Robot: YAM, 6 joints.
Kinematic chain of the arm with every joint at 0, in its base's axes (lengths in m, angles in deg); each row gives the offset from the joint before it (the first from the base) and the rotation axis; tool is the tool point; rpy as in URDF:
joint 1: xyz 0 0 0.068 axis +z
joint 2: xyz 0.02 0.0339 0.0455 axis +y
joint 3: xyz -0.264 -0.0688 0 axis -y
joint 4: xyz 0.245 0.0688 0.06 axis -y
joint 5: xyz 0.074 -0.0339 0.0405 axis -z
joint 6: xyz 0.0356 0 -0.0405 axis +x
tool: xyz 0 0 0 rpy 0 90 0
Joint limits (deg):
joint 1: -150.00..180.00
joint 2: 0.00..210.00
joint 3: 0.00..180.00
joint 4: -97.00..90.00
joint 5: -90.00..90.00
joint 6: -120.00..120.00
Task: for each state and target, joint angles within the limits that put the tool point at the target. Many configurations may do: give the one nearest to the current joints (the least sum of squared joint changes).
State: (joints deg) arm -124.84 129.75 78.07 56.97 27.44 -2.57
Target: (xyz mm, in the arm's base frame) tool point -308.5 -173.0 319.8
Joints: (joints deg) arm -147.55 92.33 54.19 64.87 33.34 -2.57
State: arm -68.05 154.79 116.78 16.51 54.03 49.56
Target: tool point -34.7 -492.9 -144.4
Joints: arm -90.70 175.92 109.18 14.39 53.67 49.56
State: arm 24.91 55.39 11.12 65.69 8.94 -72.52
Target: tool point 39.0 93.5 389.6
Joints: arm 65.53 35.21 27.03 73.39 -5.22 -72.52
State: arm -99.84 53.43 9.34 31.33 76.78 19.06
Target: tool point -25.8 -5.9 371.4
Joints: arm -93.68 5.43 26.44 43.15 45.45 19.06
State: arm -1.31 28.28 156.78 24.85 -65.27 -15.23
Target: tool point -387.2 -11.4 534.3
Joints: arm 6.74 31.55 138.19 22.64 -73.51 -15.23
